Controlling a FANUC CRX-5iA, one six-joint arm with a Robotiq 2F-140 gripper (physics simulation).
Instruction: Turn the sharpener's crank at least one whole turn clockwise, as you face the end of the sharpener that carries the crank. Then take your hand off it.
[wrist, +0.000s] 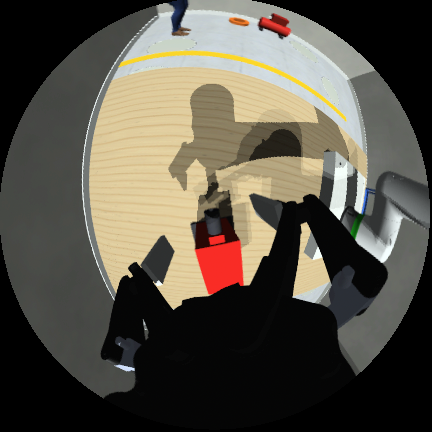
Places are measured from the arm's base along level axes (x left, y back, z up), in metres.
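Where they show: gripper, fingertip midpoint: (209, 224); arm's base, origin of the base link: (344, 222).
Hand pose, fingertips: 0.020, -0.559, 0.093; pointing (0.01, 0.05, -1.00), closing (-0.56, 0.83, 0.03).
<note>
Things, the pixels of their top centre, and the offset from my fingertips, as dx, dy, dz. "spot": a spot on its surface instead. Level surfaces: height alone.
- sharpener, surface spot: (218, 264) spot: +0.077, +0.029, -0.016
- dark cylindrical knob, middle of its top: (213, 223) -0.001, +0.007, -0.006
- wooden table, its level: dz -0.144
The sharpener (218, 264) is a red block with a dark end, on the wooden table a little below the middle of the wrist view. A dark cylindrical knob (213, 223), which looks like the crank's handle, stands out at its far, dark end. The rest of the crank is hard to make out against the shadow. My gripper (209, 224) is open, with one finger pad to the left of the sharpener and the other to the right and slightly farther up. The pads stand apart from the sharpener. The gripper's body hides the sharpener's near end.
The wooden table (135, 130) carries the arm's broad shadow. A white and grey base plate (338, 175) lies at the right, beside the robot's white arm (385, 230). Beyond the table are a yellow floor line (200, 53), a person's legs (178, 19), an orange ring and a red machine (274, 26).
</note>
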